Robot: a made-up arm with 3 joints. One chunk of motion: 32 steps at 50 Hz.
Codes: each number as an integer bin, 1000 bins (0 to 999) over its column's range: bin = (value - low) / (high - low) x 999, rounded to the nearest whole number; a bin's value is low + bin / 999 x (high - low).
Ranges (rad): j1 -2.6..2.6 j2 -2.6..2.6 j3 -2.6..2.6
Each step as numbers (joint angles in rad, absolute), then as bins.
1 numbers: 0.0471 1.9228 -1.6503
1 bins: 509 869 182
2 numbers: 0.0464 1.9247 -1.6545
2 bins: 508 869 182
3 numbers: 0.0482 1.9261 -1.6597
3 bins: 509 870 181
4 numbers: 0.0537 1.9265 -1.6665
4 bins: 510 870 179
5 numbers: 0.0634 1.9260 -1.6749
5 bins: 512 870 178
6 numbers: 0.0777 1.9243 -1.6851
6 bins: 514 869 176
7 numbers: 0.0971 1.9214 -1.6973
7 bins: 518 869 173
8 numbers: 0.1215 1.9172 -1.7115
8 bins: 523 868 171
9 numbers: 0.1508 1.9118 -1.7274
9 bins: 528 867 168
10 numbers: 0.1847 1.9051 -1.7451
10 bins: 535 865 164
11 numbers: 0.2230 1.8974 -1.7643
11 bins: 542 864 161
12 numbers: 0.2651 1.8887 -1.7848
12 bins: 550 862 157
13 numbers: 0.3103 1.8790 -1.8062
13 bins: 559 860 153
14 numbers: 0.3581 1.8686 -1.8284
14 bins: 568 858 148
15 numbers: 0.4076 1.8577 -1.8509
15 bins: 578 856 144
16 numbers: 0.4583 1.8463 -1.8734
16 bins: 588 854 140
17 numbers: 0.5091 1.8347 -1.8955
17 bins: 597 852 135
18 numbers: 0.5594 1.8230 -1.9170
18 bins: 607 850 131
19 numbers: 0.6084 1.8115 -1.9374
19 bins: 616 848 127
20 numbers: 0.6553 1.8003 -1.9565
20 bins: 625 845 124
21 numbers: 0.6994 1.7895 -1.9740
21 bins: 634 843 120
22 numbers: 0.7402 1.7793 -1.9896
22 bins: 642 841 117
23 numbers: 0.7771 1.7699 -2.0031
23 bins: 649 840 115
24 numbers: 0.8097 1.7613 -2.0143
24 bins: 655 838 113
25 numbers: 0.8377 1.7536 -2.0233
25 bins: 660 836 111
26 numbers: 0.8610 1.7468 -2.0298
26 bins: 665 835 110
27 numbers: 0.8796 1.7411 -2.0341
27 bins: 668 834 109
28 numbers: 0.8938 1.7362 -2.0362
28 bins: 671 833 108
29 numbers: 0.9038 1.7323 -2.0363
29 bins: 673 832 108
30 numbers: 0.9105 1.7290 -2.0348
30 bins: 674 832 109
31 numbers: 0.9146 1.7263 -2.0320
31 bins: 675 831 109
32 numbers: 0.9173 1.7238 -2.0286
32 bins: 676 831 110
